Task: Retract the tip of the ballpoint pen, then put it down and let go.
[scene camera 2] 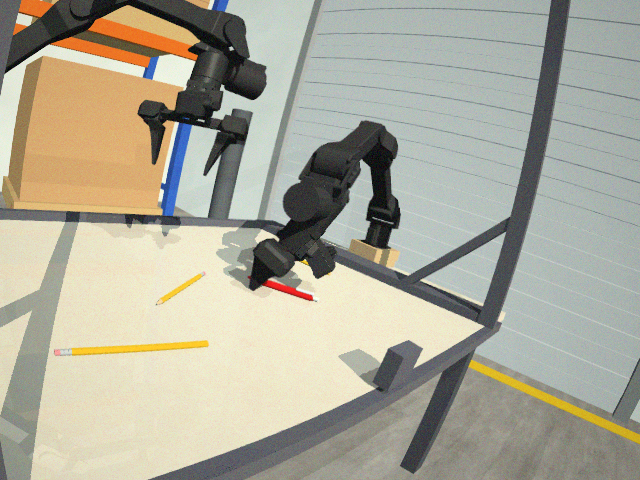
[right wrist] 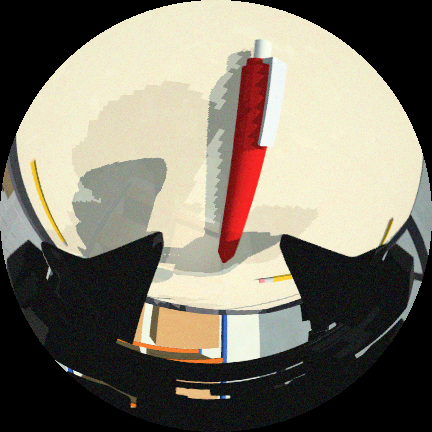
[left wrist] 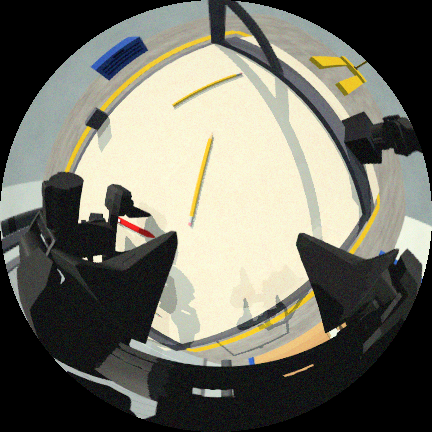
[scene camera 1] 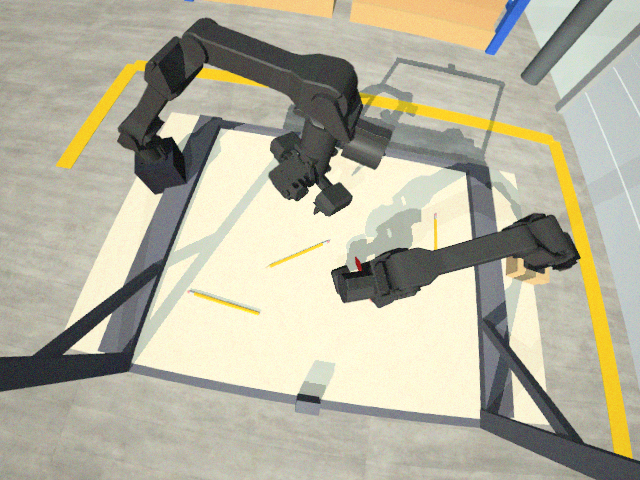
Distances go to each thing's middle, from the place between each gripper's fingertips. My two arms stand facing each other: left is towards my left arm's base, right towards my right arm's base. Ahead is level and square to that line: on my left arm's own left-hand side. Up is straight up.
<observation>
The red ballpoint pen [right wrist: 262, 80] lies 200 mm to the right of my left hand, 170 mm below it and 100 mm behind it. Also, from my left hand: small grey block [scene camera 2: 399, 360] 400 mm behind, 150 mm below, 120 mm to the right; then tan block [scene camera 2: 386, 257] 660 mm to the right, 150 mm below, 70 mm ahead.
I see the red ballpoint pen 40 mm behind my right hand and 20 mm to the right of it. From my right hand the other things lie so: small grey block (340 mm behind, 60 mm to the left, 30 mm above); then tan block (480 mm to the right, 120 mm ahead, 20 mm above).
</observation>
